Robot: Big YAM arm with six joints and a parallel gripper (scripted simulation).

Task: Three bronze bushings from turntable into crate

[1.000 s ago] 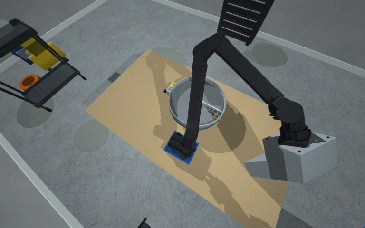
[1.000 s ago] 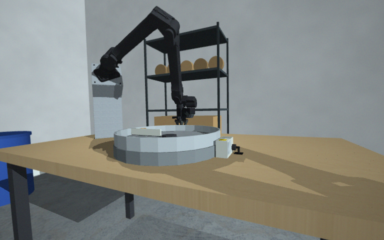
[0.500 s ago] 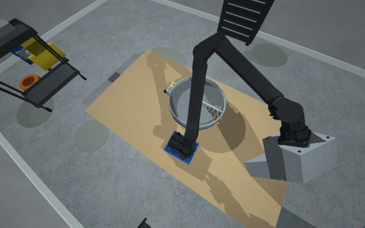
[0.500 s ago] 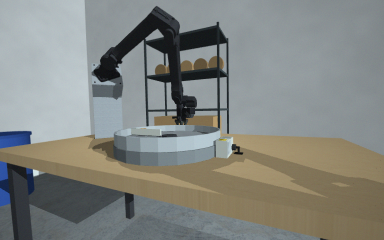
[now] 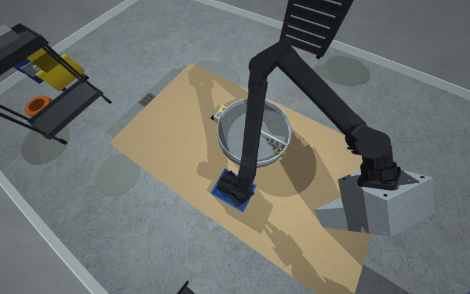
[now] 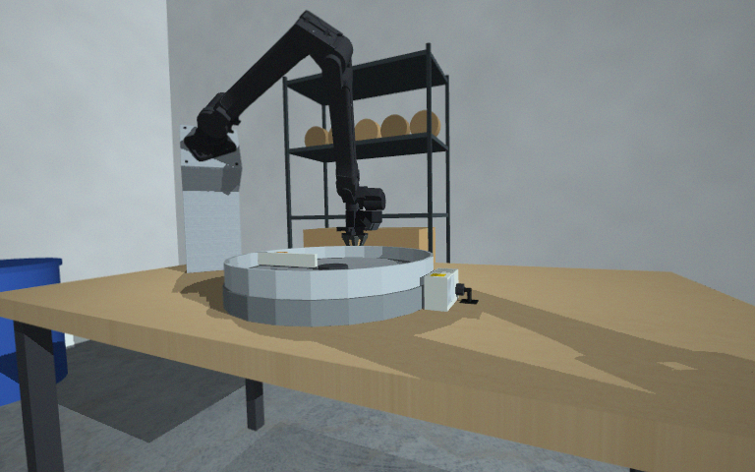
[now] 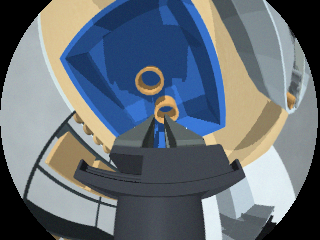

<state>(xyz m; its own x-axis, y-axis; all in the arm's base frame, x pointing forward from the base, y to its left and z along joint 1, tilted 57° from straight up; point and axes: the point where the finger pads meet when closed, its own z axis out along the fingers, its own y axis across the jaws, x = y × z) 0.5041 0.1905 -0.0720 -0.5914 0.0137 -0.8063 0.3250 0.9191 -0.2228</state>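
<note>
My hand is 50 mm short of the blue crate, 10 mm to the left of it and 10 mm above it. Also, from my hand: grey turntable: 370 mm to the right, 90 mm ahead, 10 mm above.
</note>
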